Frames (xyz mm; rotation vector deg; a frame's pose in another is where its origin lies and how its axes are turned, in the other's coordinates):
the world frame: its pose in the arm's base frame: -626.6 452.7 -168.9 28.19 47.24 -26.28
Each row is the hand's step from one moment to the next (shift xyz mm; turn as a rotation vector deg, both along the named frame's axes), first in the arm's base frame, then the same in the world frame.
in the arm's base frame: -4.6 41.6 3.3 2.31 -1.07 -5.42
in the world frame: -13.3 31.2 -24.7 5.81 -0.81 -1.20
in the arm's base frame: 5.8 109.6 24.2 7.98 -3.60 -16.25
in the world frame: -36.5 95.9 -45.8 18.12 -2.16 -2.78
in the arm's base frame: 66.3 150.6 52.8 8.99 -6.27 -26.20
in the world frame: -30.7 169.1 -18.0 27.00 -6.02 -6.44
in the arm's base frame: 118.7 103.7 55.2 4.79 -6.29 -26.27
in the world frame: 7.6 161.8 40.6 24.55 -8.41 -8.88
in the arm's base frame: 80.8 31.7 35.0 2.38 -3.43 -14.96
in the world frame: 14.7 78.7 48.5 13.75 -4.87 -5.35
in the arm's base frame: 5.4 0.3 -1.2 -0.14 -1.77 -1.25
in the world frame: 4.1 3.0 2.2 1.23 -1.78 0.21
